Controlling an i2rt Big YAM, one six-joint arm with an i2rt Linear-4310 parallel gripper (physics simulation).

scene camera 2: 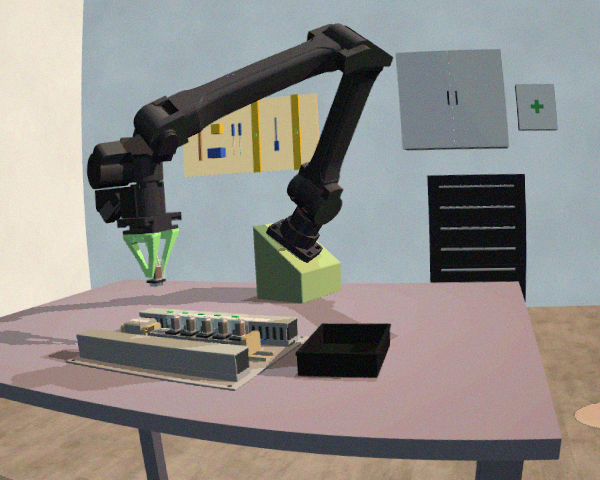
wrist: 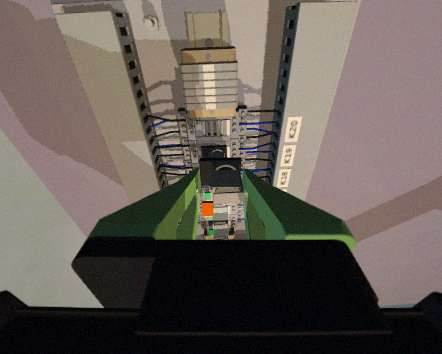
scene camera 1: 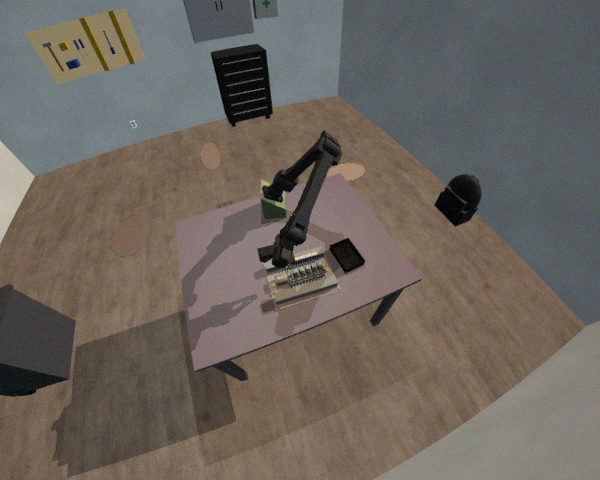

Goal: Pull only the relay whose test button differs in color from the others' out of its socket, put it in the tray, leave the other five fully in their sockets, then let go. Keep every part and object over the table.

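Frame: origin at the arm's base, x ahead, y left, z up, level; millimetres.
Where they show: gripper, fingertip midpoint: [scene camera 2: 155, 275] [wrist: 221, 176]; arm's base at its link origin: [scene camera 2: 293, 242] [scene camera 1: 272, 194].
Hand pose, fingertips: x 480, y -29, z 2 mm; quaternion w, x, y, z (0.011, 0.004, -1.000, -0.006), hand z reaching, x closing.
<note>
Each offset is from my fingertips to the top centre of the thing. "spot": to the spot under its first point. Level surfaces: height alone.
My gripper [scene camera 2: 154, 274] [wrist: 221, 176] is shut on the relay with the orange test button @(0 mm ahead, 2 mm left, 27 mm up) [scene camera 2: 158, 271] [wrist: 207, 209]. The relay is upright, fully out of its socket, and hangs above the terminal-block end of the panel [scene camera 1: 306, 295] [scene camera 2: 262, 369]. Its black end shows between the green fingertips in the wrist view. The other relays @(3 mm ahead, 96 mm left, 55 mm down) [scene camera 2: 205, 326], with green buttons, stand in a row in their sockets. An empty socket @(spot: 7 mm ahead, 5 mm left, 93 mm down) [wrist: 212, 127] shows beside the terminal blocks. The black tray @(38 mm back, 316 mm left, 89 mm down) [scene camera 1: 347, 255] [scene camera 2: 337, 364] stands right of the panel. The arm hides the fingers in scene camera 1.
Two long grey wire ducts @(94 mm ahead, 61 mm left, 81 mm down) [scene camera 2: 160, 355] @(84 mm back, 54 mm left, 81 mm down) [wrist: 320, 75] flank the relay row. Grey terminal blocks @(9 mm ahead, 40 mm right, 77 mm down) [wrist: 209, 85] stand at one end of it. The arm's green base block [scene camera 1: 273, 209] [scene camera 2: 320, 282] stands at the back of the table @(124 mm down) [scene camera 1: 225, 260] [scene camera 2: 425, 390].
</note>
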